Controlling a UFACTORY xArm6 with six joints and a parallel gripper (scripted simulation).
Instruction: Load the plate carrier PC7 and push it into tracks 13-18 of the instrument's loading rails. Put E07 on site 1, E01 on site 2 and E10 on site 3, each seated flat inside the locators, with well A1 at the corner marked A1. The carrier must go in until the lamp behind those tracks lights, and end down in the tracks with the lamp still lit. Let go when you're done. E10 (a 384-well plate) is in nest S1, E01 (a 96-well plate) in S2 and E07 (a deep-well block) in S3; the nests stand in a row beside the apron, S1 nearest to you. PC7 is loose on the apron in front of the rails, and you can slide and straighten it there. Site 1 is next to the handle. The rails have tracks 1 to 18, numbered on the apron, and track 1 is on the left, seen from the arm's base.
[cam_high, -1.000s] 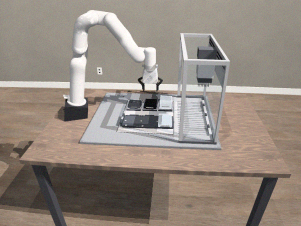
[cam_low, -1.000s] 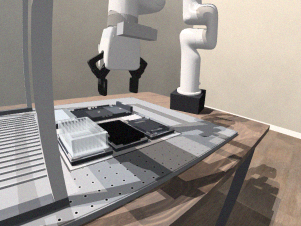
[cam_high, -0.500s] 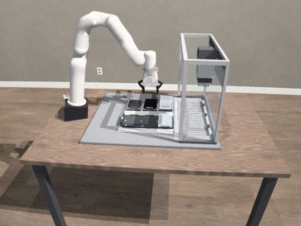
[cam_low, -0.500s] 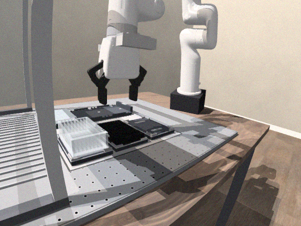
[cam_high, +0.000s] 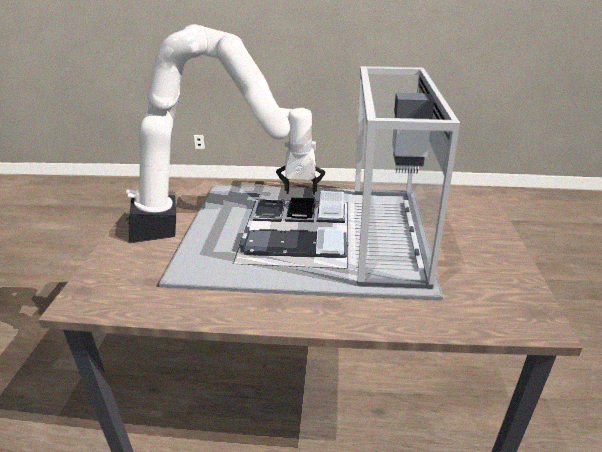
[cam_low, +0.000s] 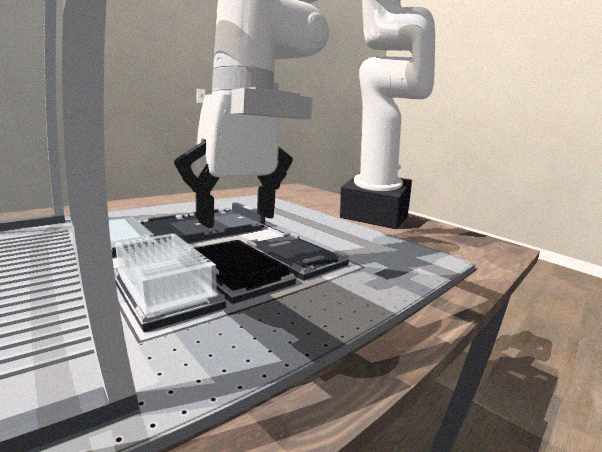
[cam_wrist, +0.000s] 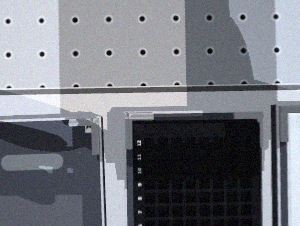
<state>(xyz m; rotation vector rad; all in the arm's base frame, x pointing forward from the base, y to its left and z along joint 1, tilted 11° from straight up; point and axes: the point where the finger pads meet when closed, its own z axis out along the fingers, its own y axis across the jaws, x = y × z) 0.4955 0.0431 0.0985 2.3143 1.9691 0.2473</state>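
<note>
Right now my hand is 7 cm above the black 96-well plate E01. From my hand the other things lie so: nest S2 (8 cm below); then deep-well block E07 (11 cm ahead, 1 cm to the right, 5 cm below); then corner mark (5 cm behind, 6 cm to the right, 8 cm below).
</note>
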